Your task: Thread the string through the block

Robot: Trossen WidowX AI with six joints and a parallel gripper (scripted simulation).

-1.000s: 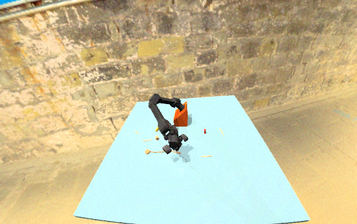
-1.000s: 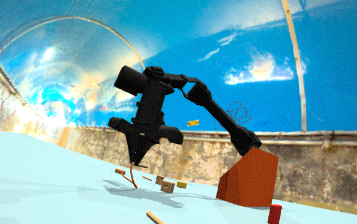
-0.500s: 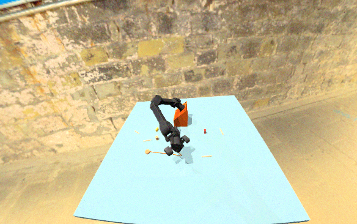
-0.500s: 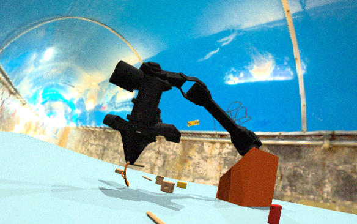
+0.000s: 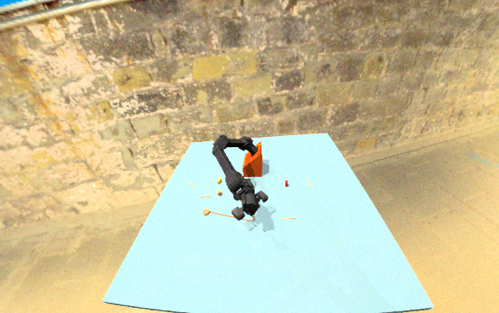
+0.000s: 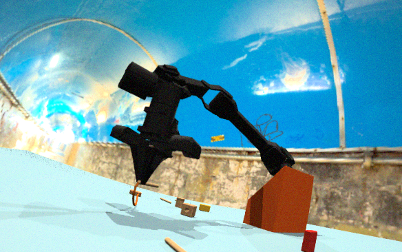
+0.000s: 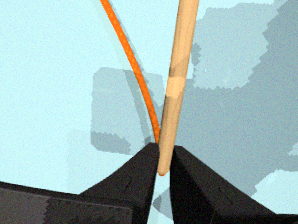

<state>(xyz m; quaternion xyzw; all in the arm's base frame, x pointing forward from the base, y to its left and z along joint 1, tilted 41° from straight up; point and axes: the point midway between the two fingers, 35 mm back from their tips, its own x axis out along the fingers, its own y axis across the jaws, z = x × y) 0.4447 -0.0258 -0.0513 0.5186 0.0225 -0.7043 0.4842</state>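
Now: the wooden block 16 cm behind my gripper tip, 9 cm to the right of it and 4 cm below it. Also, from my gripper tip: red cylinder: 27 cm behind, 19 cm to the left, 4 cm below; then round wooden button: 28 cm to the right, 5 cm below, 5 cm behind; then thin wooden stick: 1 cm to the right, 1 cm behind.
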